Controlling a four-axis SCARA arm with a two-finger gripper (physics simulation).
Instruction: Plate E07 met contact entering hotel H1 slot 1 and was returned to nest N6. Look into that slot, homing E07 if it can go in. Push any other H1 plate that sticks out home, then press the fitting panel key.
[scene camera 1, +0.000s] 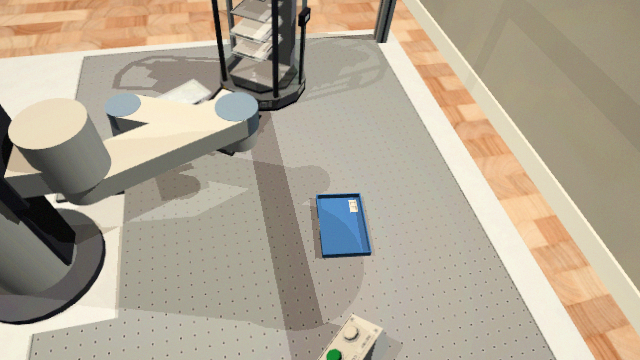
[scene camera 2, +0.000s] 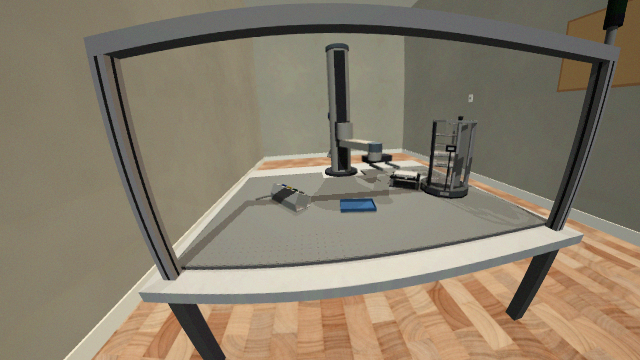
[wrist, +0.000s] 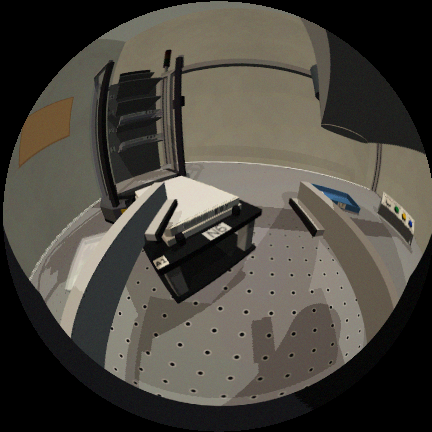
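Seen in the pictures: gripper, fingertip midpoint: (scene camera 2: 391, 168) (wrist: 234, 190); arm's base, link origin: (scene camera 1: 42, 263) (scene camera 2: 341, 172).
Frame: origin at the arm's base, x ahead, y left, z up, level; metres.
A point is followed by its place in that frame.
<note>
My gripper (scene camera 2: 384, 165) @(x 0.376, y 0.235, z 0.108 m) (wrist: 234, 190) @(x 0.376, y 0.235, z 0.108 m) is open and empty, above the table on the arm's side of nest N6. In the wrist view its left finger overlaps a corner of the plate. A white plate (scene camera 2: 406, 173) @(x 0.424, y 0.308, z 0.087 m) (wrist: 200, 200) @(x 0.395, y 0.271, z 0.087 m) lies on the black nest N6 (scene camera 2: 405, 183) @(x 0.402, y 0.320, z 0.018 m) (wrist: 175, 255) @(x 0.333, y 0.272, z 0.073 m); no E07 label is readable. Hotel H1 (scene camera 1: 275, 50) @(x 0.554, y 0.366, z 0.203 m) (scene camera 2: 445, 192) @(x 0.638, y 0.415, z 0.042 m) (wrist: 104, 130) @(x 0.429, y 0.459, z 0.202 m) stands behind the nest, with plates in several levels. Slot numbers, and whether a plate sticks out, cannot be told. The key panel (scene camera 1: 370, 331) @(x 0.599, y -0.295, z 0.089 m) (scene camera 2: 290, 197) @(x 0.594, y -0.339, z 0.068 m) (wrist: 397, 224) @(x 0.499, y -0.334, z 0.038 m) shows white, green, yellow and blue keys in the wrist view.
A blue tray (scene camera 1: 342, 230) @(x 0.629, y -0.054, z 0.015 m) (scene camera 2: 358, 205) @(x 0.625, y -0.033, z 0.015 m) (wrist: 335, 196) @(x 0.654, y -0.058, z 0.015 m) lies between the hotel and the panel. A pale flat sheet (scene camera 1: 192, 91) @(x 0.331, y 0.462, z 0.026 m) (wrist: 82, 260) @(x 0.298, y 0.452, z 0.026 m) lies beside the nest. The arm (scene camera 1: 165, 135) @(x 0.308, y 0.051, z 0.269 m) (scene camera 2: 357, 144) @(x 0.361, y 0.031, z 0.256 m) covers the nest in scene camera 1. A grey frame (scene camera 2: 320, 22) @(x 1.004, y -0.208, z 0.583 m) arches over the table.
</note>
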